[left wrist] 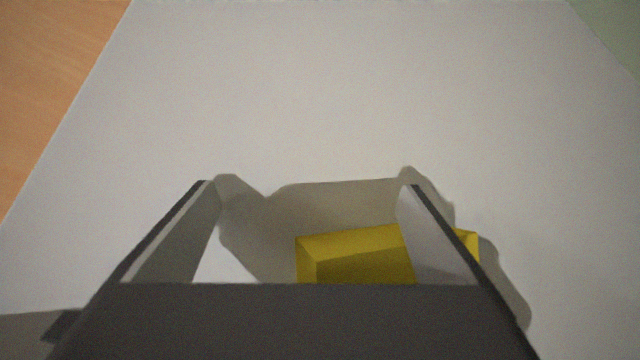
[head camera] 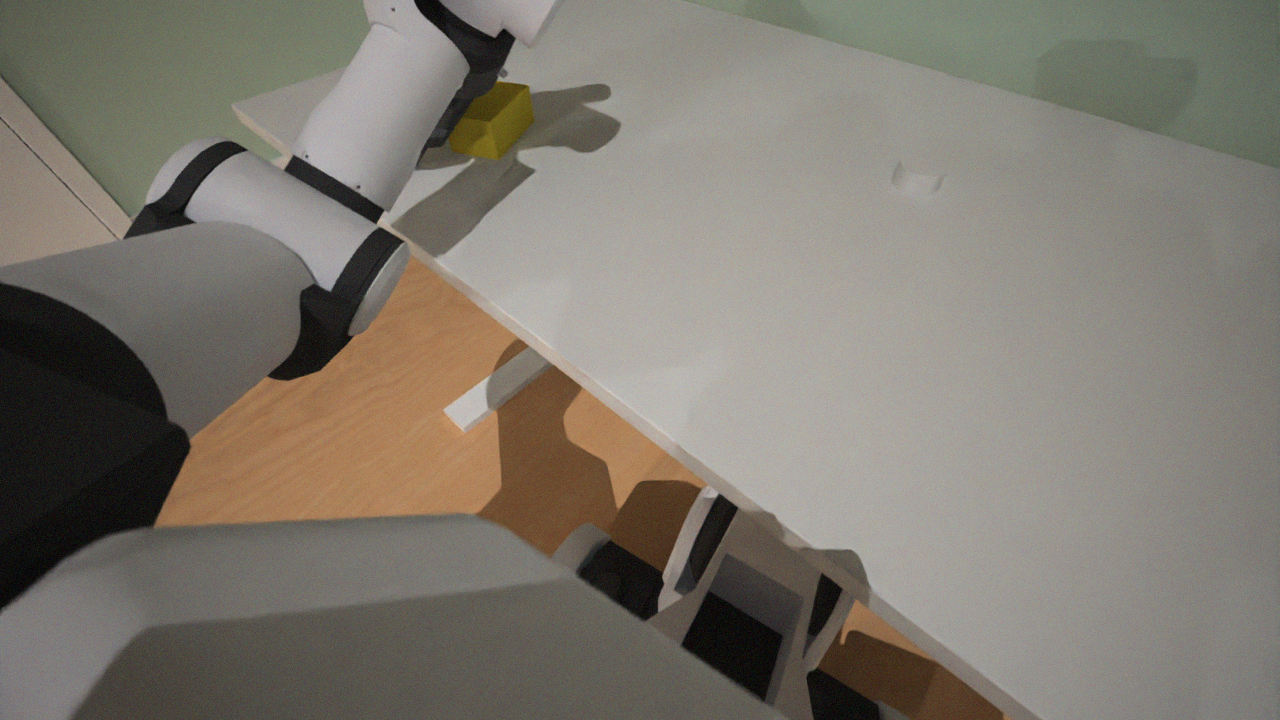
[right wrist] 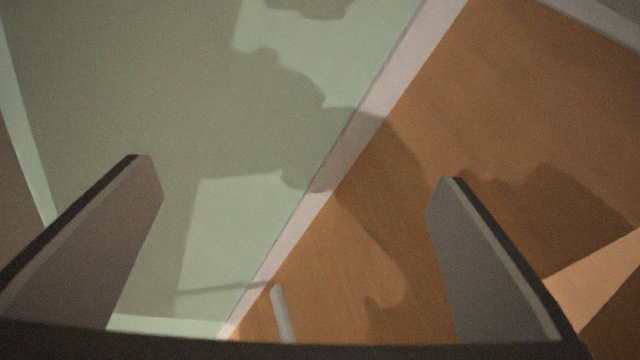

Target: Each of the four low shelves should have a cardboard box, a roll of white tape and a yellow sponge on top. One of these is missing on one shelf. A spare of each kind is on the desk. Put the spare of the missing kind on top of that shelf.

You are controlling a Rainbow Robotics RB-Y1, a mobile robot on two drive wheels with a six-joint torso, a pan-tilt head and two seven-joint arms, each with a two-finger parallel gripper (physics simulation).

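Frame: origin at the robot's base, x ahead, y left, z up, level; metres.
Where they show: left gripper, fingertip midpoint: (left wrist: 309,195); right gripper, fingertip midpoint: (right wrist: 298,186).
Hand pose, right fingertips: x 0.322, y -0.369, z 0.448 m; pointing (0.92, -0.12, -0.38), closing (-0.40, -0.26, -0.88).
Things, the pixels of their top centre, and the offset from my right fingertips. Level surfaces: height alone.
- yellow sponge, middle of its top: (left wrist: 411,305) (head camera: 486,99) 0.045 m back, 0.870 m left, 0.318 m up
- white desk, its level: 0.273 m up
- white tape, middle of its top: (head camera: 924,164) 0.116 m ahead, 0.395 m left, 0.297 m up
- wooden floor, its level: 0.447 m down
A yellow sponge (head camera: 492,120) (left wrist: 357,256) lies on the white desk (head camera: 895,358) (left wrist: 320,90), near its far left end in the head view, partly behind my left arm. My left gripper (left wrist: 309,195) is open above the desk. In the left wrist view the sponge shows low between the fingers, toward the right finger, which hides part of it; a corner of it shows beyond that finger. A small roll of white tape (head camera: 917,179) sits on the desk toward the back. My right gripper (right wrist: 298,186) is open, with wall and floor behind its fingers. The shelves and the cardboard boxes cannot be made out.
A green wall (head camera: 895,35) (right wrist: 225,125) stands behind the desk. The desk's front edge runs diagonally above the wooden floor (head camera: 358,429) (right wrist: 500,100). A white desk foot (head camera: 496,389) shows below that edge. My robot's body fills the lower left of the head view.
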